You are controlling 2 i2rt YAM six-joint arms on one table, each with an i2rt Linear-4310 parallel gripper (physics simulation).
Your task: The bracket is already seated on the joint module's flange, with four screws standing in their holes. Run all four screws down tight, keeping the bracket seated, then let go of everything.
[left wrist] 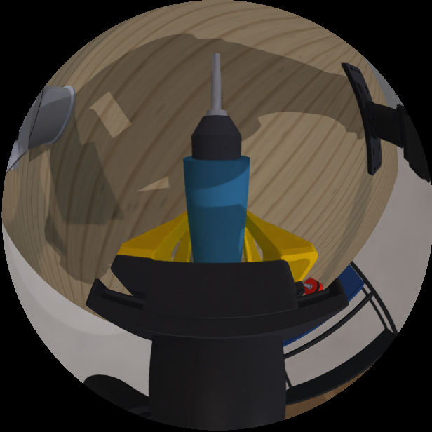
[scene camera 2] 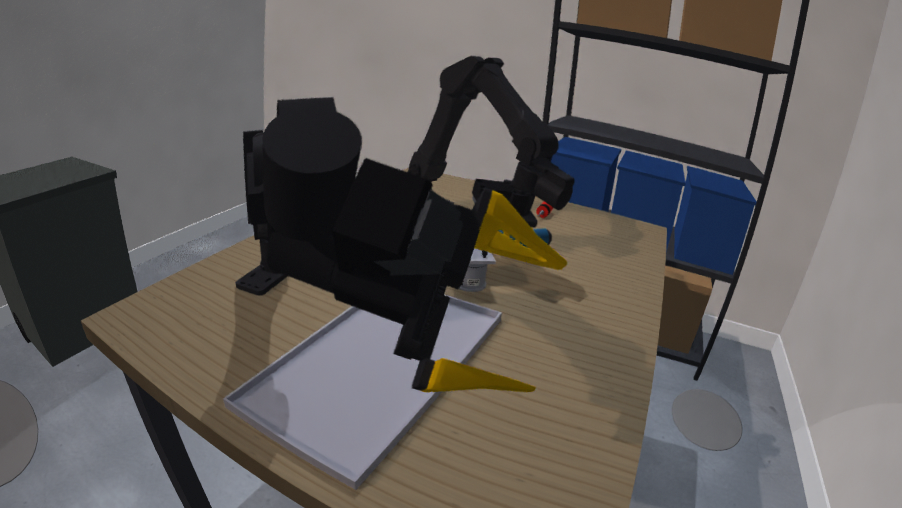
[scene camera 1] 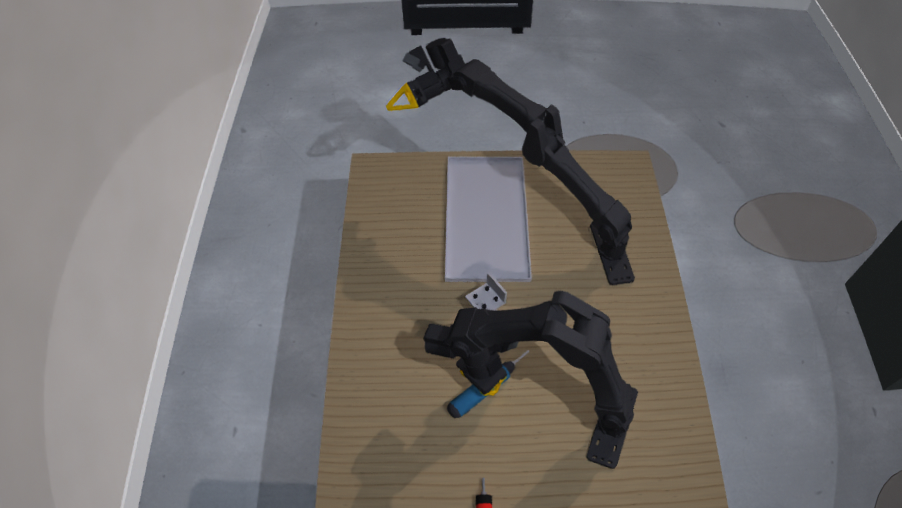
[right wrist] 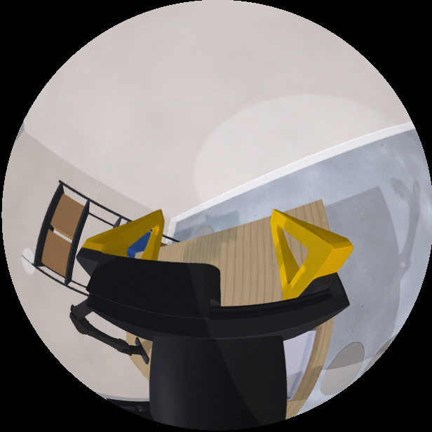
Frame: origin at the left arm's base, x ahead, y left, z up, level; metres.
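Seen in the pictures: left gripper, fingertip midpoint: (scene camera 1: 488, 387); right gripper, fingertip midpoint: (scene camera 2: 549, 326) (scene camera 1: 387, 108); left arm's base, link origin: (scene camera 1: 612, 424); right arm's base, link origin: (scene camera 1: 611, 252).
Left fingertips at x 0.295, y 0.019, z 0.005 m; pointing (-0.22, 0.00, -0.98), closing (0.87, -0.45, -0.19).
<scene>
Offsets run from my left fingertips to a thing's top centre. "pt": to the spot under its first point.
The grey bracket (scene camera 1: 485, 294) sits on the joint module near the tray's near end, with small dark screw dots on its face. It also shows in scene camera 2 (scene camera 2: 472, 272) and at the left edge of the left wrist view (left wrist: 44, 118). My left gripper (scene camera 1: 486, 377) is shut on a blue powered driver {pt 0.023 m ahead, 0.051 m left, 0.038 m up} (scene camera 1: 471, 397), low over the table. The bit (left wrist: 216, 80) points away from the bracket and stays clear of it. My right gripper (scene camera 1: 404, 99) is open and empty, raised beyond the table's far end. It also shows in scene camera 2 (scene camera 2: 547, 325) and its own view (right wrist: 221, 235).
A shallow grey tray {0.182 m ahead, 0.466 m right, 0.011 m up} (scene camera 1: 486, 218) lies in the far half of the table. A red-handled screwdriver {0.085 m back, 0.249 m left, 0.029 m up} (scene camera 1: 482, 499) lies at the near edge. Both arm bases stand along the table's right side. A shelf with blue bins (scene camera 2: 650, 189) stands beside the table.
</scene>
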